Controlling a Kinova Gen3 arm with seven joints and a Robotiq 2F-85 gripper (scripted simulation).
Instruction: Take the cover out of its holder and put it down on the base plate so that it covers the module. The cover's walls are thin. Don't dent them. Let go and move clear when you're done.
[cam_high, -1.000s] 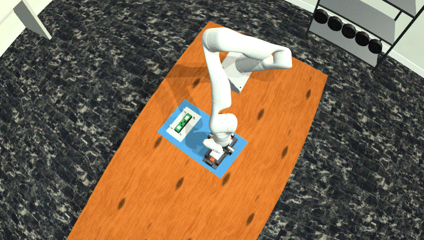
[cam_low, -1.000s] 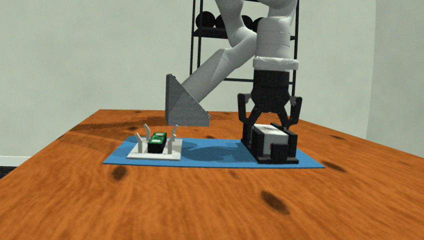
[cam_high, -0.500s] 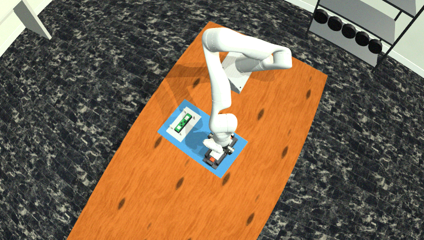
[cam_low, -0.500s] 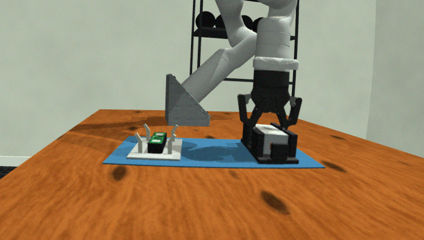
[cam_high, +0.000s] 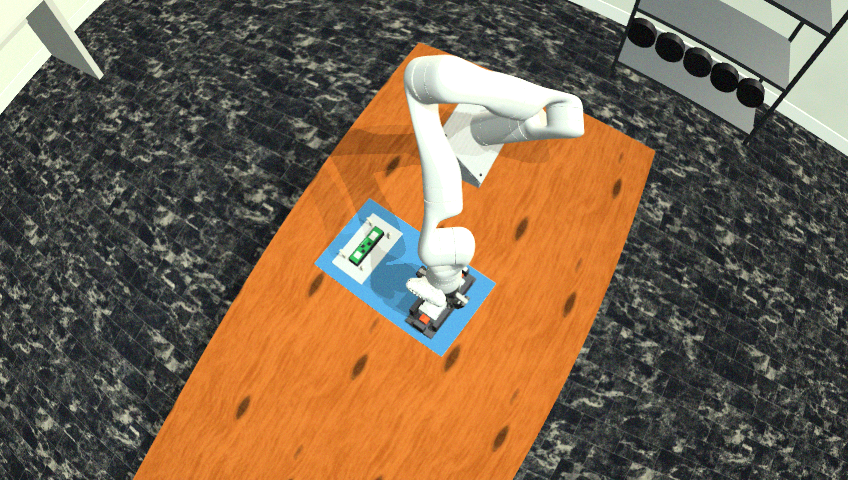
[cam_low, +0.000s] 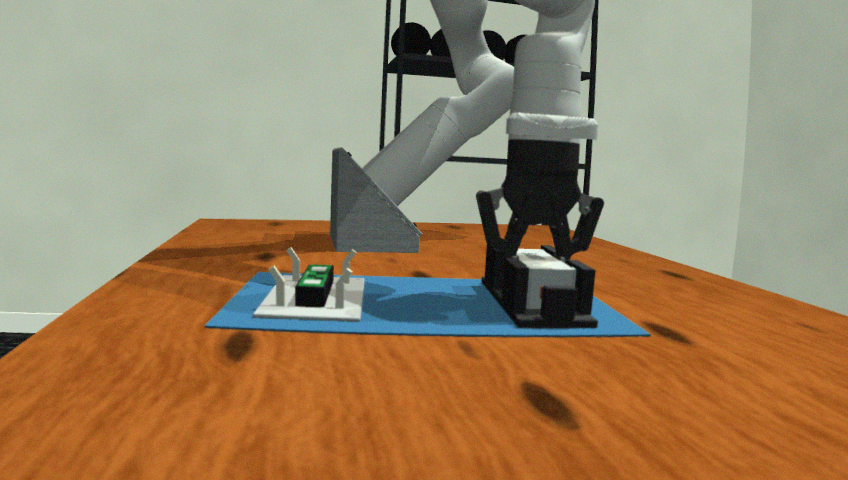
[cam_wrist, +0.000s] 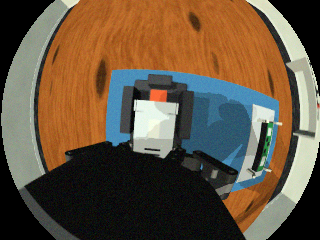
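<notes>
Right now my hand is right at the cover.
</notes>
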